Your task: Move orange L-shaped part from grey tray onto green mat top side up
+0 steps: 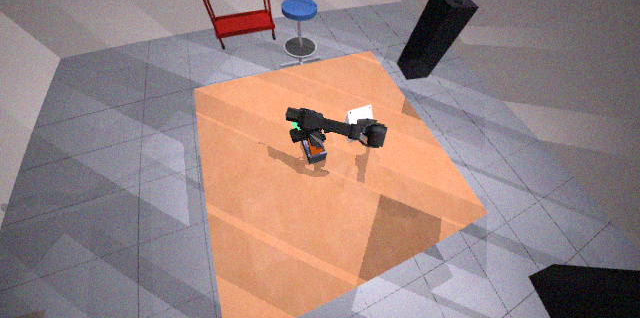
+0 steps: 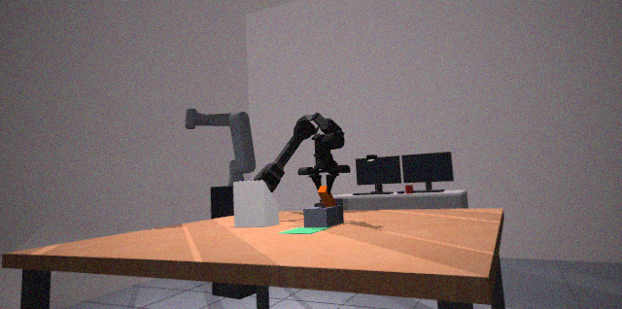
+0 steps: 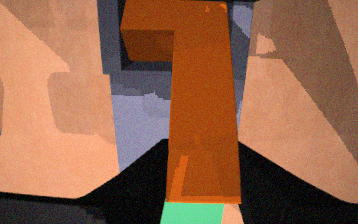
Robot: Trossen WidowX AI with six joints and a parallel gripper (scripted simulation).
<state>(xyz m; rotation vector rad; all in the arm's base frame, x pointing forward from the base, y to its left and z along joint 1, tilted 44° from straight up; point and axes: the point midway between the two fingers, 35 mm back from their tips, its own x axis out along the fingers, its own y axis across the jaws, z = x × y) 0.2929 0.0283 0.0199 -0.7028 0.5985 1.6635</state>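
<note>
The green mat lies 10 mm ahead of my gripper tip, 140 mm to the right of it and 120 mm below it.
</note>
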